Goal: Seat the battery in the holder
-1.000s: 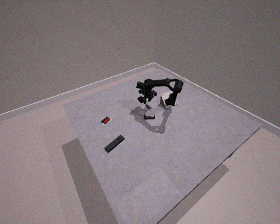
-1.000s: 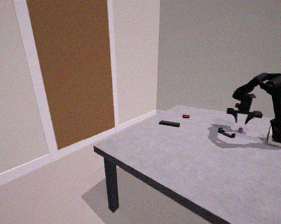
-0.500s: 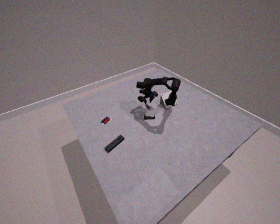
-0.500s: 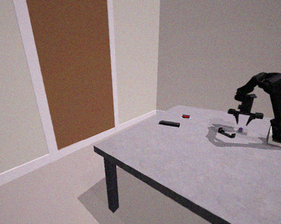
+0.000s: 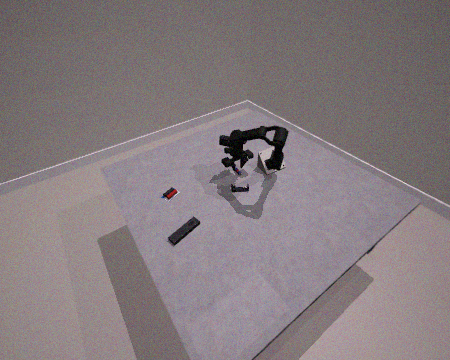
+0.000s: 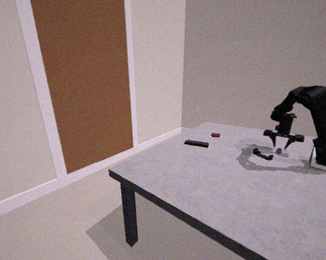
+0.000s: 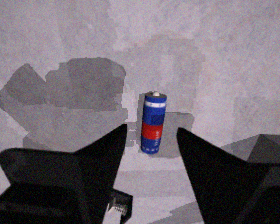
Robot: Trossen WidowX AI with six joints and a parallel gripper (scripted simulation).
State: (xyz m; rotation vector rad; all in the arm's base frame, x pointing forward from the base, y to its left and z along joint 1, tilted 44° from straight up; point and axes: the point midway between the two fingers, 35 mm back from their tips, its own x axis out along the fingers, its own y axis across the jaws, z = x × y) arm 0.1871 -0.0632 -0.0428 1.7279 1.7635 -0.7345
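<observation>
Right now my gripper tip is 20 mm above the battery.
</observation>
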